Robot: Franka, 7 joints.
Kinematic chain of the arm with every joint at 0, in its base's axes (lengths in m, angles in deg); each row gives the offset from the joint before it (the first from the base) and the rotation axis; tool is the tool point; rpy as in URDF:
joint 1: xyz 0 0 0.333 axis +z
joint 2: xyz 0 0 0 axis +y
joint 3: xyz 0 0 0.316 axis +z
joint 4: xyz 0.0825 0 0 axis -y
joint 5: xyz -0.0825 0 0.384 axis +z
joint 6: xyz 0 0 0 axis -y
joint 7: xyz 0.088 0 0 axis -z
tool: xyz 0 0 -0.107 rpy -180 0 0
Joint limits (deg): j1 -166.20..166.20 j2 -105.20..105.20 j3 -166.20..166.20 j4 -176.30..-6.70 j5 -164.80..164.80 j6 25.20..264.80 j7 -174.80..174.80
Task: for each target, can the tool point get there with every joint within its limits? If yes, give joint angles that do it. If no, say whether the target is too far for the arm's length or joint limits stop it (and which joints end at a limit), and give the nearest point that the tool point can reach.
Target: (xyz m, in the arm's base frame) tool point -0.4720 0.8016 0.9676
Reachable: no: too far | nearest point -0.3596 0.6107 0.8165 | short by 0.268 m
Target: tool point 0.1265 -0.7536 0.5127
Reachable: yes | joints 125.88 -70.58 91.46 -31.47 26.51 87.36 -54.21
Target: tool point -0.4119 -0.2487 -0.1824
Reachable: yes | joints -131.63 87.78 -26.70 -86.00 94.34 86.39 32.88
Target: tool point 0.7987 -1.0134 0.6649
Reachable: no: too far | nearest point 0.5143 -0.6525 0.5467 | short by 0.474 m
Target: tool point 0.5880 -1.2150 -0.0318
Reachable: no: too far | nearest point 0.3608 -0.7455 0.1092 | short by 0.540 m
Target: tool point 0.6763 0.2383 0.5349
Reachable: yes | joints 5.45 51.33 15.86 -31.18 -137.07 214.55 -90.24
